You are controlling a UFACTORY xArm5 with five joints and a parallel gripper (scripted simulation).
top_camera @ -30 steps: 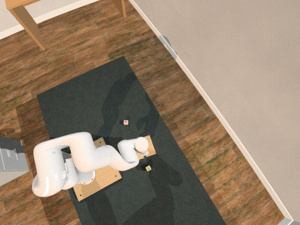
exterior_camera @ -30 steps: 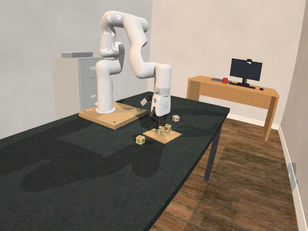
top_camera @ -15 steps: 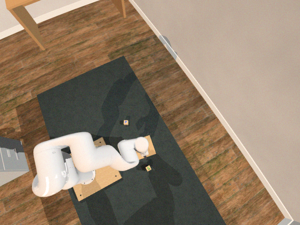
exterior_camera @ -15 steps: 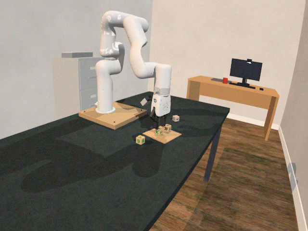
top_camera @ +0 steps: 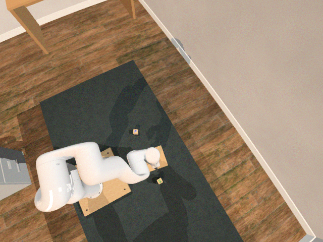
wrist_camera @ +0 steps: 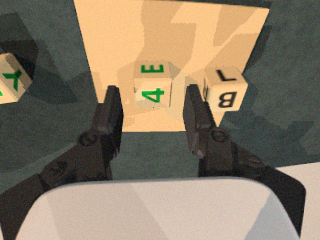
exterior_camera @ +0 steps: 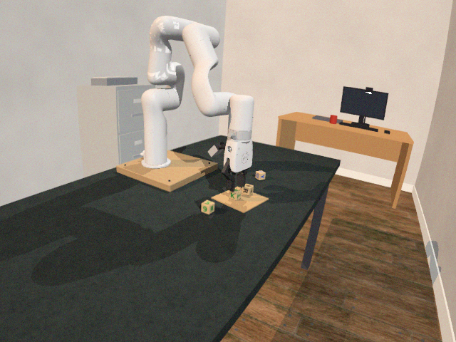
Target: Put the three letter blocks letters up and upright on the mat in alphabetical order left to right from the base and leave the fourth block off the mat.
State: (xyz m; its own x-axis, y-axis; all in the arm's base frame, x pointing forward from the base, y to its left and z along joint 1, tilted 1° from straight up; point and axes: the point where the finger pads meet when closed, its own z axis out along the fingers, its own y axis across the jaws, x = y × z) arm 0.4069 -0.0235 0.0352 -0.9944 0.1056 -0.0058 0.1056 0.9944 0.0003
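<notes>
My gripper is now 10 mm short of the tan mat, 10 mm to the right of it and 60 mm above it. The rest, counted from my hand: green-lettered block (20 mm behind, 130 mm to the right, 40 mm below).
</notes>
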